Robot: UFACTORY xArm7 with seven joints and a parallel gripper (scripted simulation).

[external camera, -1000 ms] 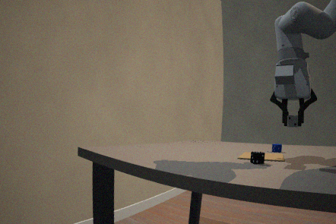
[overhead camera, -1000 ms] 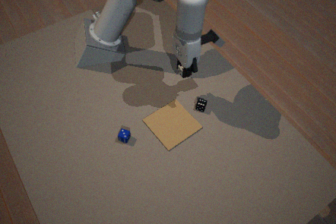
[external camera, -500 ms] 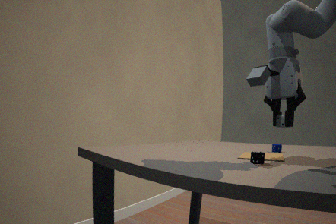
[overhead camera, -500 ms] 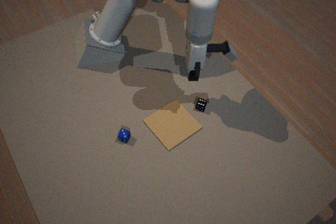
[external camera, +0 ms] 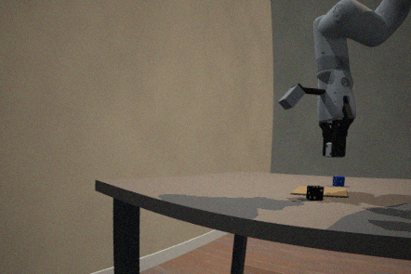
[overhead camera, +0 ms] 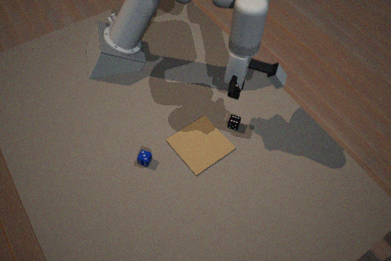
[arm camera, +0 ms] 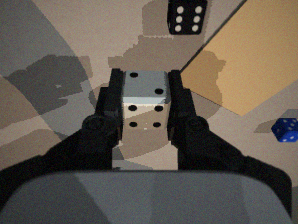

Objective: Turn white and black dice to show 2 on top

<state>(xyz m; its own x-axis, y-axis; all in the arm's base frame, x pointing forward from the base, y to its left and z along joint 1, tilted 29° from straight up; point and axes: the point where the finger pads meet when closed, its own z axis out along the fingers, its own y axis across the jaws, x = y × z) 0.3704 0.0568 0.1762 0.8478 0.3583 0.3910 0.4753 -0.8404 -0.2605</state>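
The black die is 40 mm ahead of my hand, 20 mm to the right of it and 100 mm below it. Round my hand: blue die 20 mm behind, 290 mm to the right, 100 mm below; white die 10 mm below; tan mat 30 mm ahead, 140 mm to the right, 120 mm below.
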